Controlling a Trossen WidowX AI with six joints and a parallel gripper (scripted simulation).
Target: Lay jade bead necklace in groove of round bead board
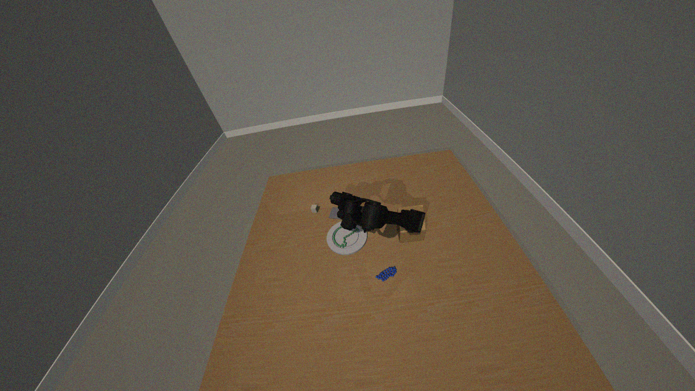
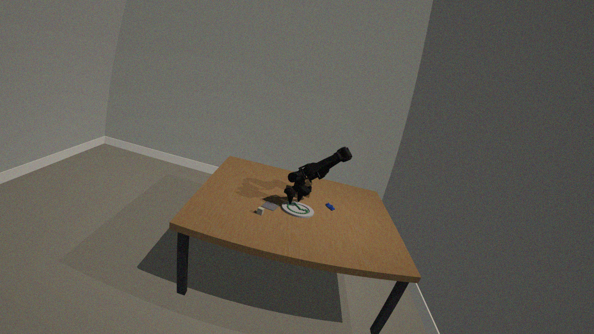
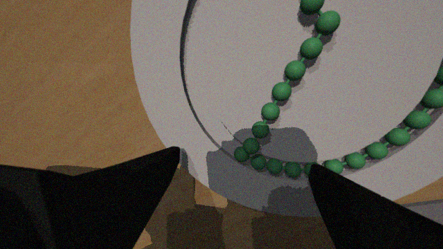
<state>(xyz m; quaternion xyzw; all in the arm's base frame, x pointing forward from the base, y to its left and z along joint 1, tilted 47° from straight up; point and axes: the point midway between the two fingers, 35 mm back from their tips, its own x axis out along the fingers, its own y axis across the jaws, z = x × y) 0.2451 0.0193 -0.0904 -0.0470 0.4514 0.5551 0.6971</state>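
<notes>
My gripper tip is now 60 mm short of the round bead board, 30 mm to the right of it and 10 mm above it. Also, from my gripper tip: pale block: 240 mm ahead, 170 mm to the right; flat grey plate: 130 mm to the right, 100 mm ahead, 20 mm below.
</notes>
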